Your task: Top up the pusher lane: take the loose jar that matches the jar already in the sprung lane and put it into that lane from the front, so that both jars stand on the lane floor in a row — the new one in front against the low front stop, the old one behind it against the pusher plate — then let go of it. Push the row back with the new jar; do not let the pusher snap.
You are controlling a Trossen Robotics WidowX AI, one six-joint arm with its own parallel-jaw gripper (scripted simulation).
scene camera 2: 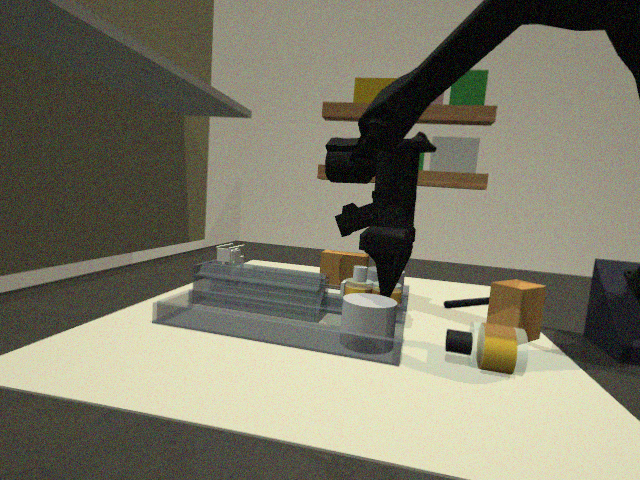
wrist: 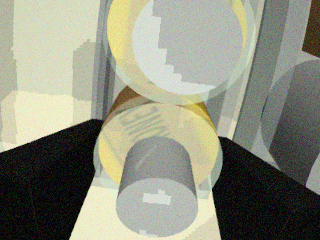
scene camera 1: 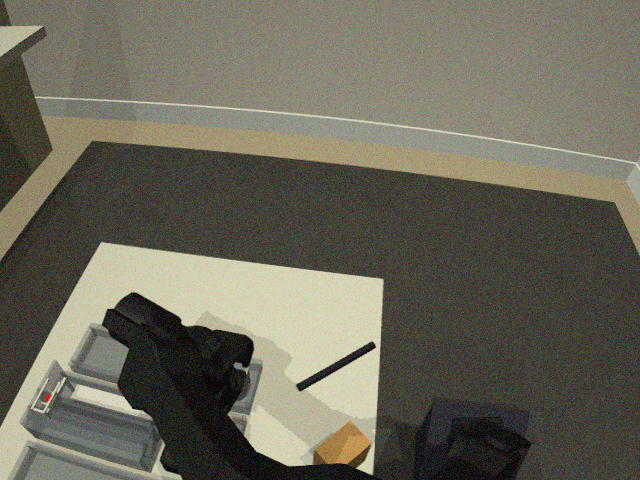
Labels:
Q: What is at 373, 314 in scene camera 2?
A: A grey cylinder.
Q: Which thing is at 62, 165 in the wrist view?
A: My gripper.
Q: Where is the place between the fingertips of my gripper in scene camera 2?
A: At 386, 295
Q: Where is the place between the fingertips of my gripper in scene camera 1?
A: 219, 427

